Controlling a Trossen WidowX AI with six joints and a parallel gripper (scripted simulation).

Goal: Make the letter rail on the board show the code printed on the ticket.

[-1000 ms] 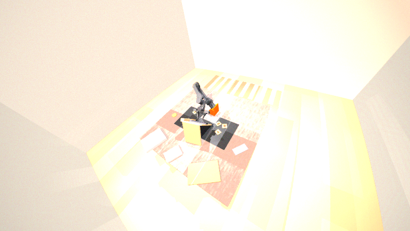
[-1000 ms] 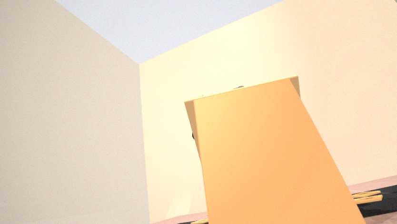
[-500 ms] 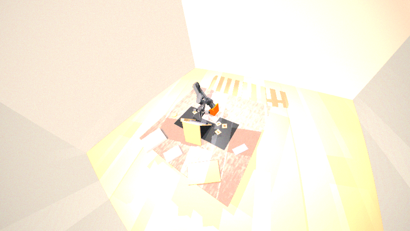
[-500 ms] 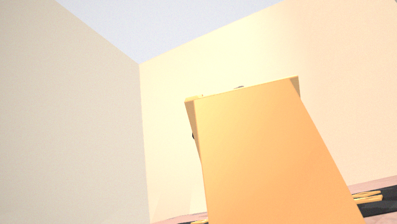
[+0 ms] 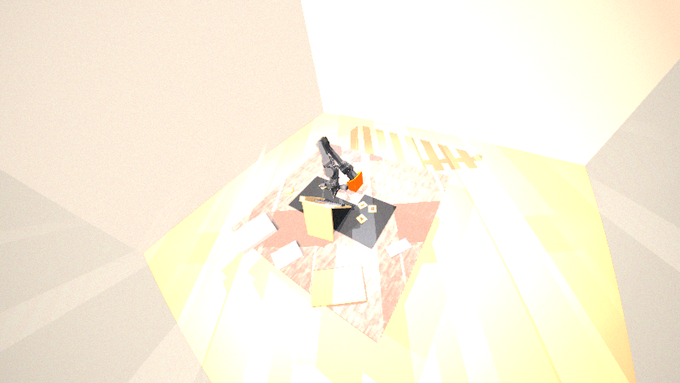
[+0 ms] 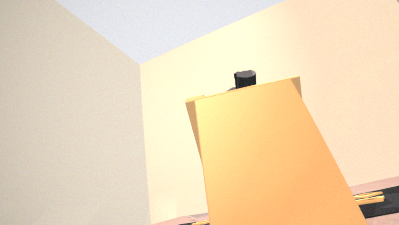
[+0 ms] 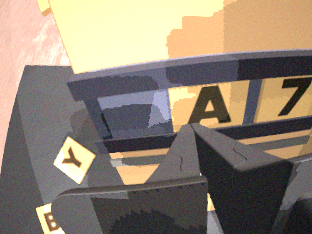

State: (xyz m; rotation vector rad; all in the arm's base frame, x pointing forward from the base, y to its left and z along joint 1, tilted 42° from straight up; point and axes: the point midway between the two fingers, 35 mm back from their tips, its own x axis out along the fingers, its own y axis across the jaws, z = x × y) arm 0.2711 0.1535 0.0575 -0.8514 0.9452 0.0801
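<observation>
My gripper tip is now 3 cm short of the letter tile, 1 cm to the left of it and 3 cm above it. Round my gripper tip: white ticket (3 cm behind, 3 cm to the right, 10 cm below); flat yellow slab (37 cm ahead, 35 cm to the left, 18 cm below); black mat (10 cm behind, 6 cm to the right, 18 cm below).
</observation>
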